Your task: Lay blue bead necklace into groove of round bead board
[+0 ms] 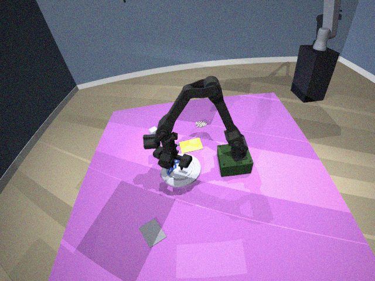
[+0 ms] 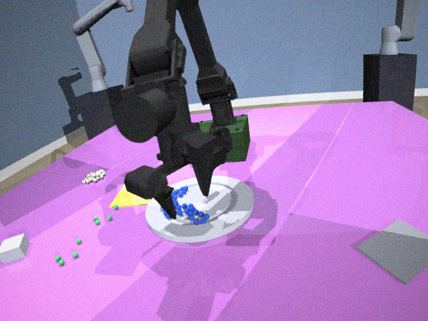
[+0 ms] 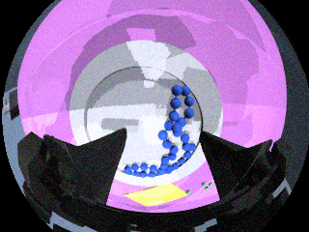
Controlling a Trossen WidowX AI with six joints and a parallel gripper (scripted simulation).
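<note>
Right now my gripper tip is 3 cm past the round white bead board, 1 cm to the right of it and 1 cm above it. Also, from my gripper tip: yellow sheet: 10 cm behind, 15 cm to the right, 2 cm below; then grey tile: 12 cm ahead, 31 cm to the left, 2 cm below; then cube: 12 cm ahead, 32 cm to the right, 1 cm below.
</note>
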